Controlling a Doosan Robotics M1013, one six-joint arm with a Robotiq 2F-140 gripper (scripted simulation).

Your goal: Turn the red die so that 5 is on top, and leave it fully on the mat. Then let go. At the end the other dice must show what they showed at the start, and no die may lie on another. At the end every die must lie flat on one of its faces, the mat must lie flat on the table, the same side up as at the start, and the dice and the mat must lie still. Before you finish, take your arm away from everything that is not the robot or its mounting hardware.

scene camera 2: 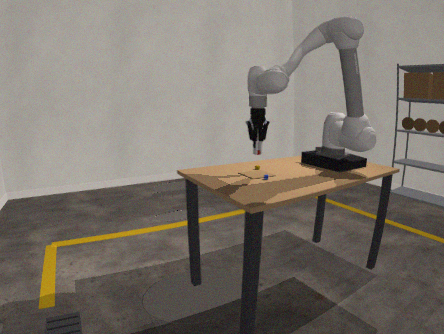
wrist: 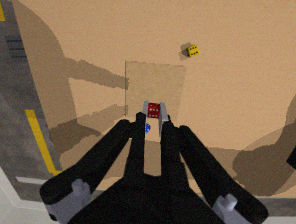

Note:
The pictures show: my gripper and a tan mat.

